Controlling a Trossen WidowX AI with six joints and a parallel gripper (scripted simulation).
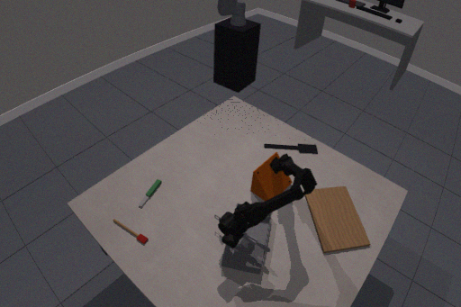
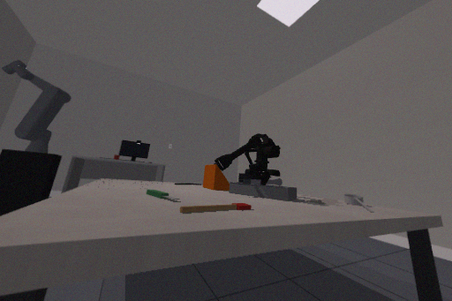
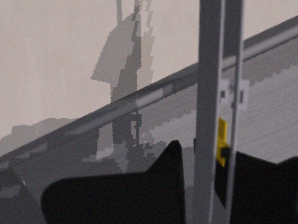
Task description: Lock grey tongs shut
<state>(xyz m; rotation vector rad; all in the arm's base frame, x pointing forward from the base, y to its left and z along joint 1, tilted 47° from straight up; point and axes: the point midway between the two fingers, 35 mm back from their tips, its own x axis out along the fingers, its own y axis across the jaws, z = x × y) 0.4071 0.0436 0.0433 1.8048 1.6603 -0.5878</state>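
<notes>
Right now the grey roasting tin is 3 cm behind my gripper tip and 3 cm to the left of it. Also, from my gripper tip: red-headed wooden tool (27 cm ahead, 38 cm to the right, 2 cm below); wooden board (38 cm behind, 32 cm to the left, 2 cm below); yellow lock piece (2 cm to the right, 4 cm above).
</notes>
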